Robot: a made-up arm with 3 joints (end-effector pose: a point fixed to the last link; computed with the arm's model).
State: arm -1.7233 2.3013 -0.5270
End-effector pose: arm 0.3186 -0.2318 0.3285 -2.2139 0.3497 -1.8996
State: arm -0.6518 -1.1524 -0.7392
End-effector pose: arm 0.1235 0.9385 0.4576 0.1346 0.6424 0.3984
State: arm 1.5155 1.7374 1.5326
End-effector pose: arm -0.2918 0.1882 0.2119 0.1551 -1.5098 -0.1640
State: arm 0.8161 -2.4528 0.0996
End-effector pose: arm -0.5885 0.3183 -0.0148 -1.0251 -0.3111 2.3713
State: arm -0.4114 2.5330 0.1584
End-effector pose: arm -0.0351 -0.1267 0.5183 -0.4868 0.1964 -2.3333
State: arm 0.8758 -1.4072 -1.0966
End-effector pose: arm -0.3156 0.9548 0.2622 -0.1360 -0.8686 0.2904
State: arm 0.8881 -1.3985 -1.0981
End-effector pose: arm -0.3130 0.9556 0.2628 -0.1334 -0.8812 0.2803
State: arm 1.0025 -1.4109 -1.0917
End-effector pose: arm -0.3249 0.9542 0.2188 -0.1600 -0.9937 0.2919
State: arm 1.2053 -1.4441 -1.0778
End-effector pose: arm -0.3339 0.9501 0.1305 -0.2206 -1.1911 0.3207
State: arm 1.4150 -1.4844 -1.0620
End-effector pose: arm -0.3199 0.9439 0.0342 -0.2985 -1.3924 0.3491
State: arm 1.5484 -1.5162 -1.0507
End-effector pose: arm -0.2977 0.9382 -0.0288 -0.3598 -1.5179 0.3680
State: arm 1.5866 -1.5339 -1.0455
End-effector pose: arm -0.2892 0.9348 -0.0518 -0.3867 -1.5521 0.3807
